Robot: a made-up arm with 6 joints.
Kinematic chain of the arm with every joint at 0, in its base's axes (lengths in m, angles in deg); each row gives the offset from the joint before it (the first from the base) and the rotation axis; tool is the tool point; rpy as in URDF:
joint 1: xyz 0 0 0.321 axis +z
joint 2: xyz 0 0 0 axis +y
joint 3: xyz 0.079 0 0.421 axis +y
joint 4: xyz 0.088 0 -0.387 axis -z
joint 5: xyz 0 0 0 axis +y
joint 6: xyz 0.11 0 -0.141 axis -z
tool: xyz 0 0 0 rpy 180 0 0
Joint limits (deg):
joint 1: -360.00..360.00
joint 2: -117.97..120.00
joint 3: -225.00..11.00
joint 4: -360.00..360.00
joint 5: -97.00..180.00
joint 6: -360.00..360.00
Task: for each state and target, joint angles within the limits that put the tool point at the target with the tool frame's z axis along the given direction. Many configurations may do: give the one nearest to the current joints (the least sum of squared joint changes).
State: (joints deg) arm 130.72 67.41 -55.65 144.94 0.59 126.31
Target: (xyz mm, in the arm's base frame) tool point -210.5 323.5 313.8 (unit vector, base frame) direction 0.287 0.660 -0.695
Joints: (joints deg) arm 150.42 16.80 -26.62 93.48 -45.78 126.31
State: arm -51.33 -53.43 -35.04 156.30 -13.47 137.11
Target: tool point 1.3 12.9 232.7 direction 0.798 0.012 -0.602
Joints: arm -2.54 -103.49 10.89 184.25 -39.75 137.11
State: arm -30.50 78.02 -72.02 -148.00 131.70 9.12
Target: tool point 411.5 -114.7 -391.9 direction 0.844 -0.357 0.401
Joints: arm -7.22 119.87 -97.62 -159.52 134.83 9.12
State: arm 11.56 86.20 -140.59 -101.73 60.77 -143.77
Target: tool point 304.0 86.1 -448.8 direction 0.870 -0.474 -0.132
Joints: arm 40.44 116.32 -94.20 -112.24 90.65 -143.77
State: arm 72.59 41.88 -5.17 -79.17 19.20 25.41
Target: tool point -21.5 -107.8 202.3 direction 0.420 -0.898 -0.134
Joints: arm 74.08 63.64 10.88 -83.81 40.83 25.41
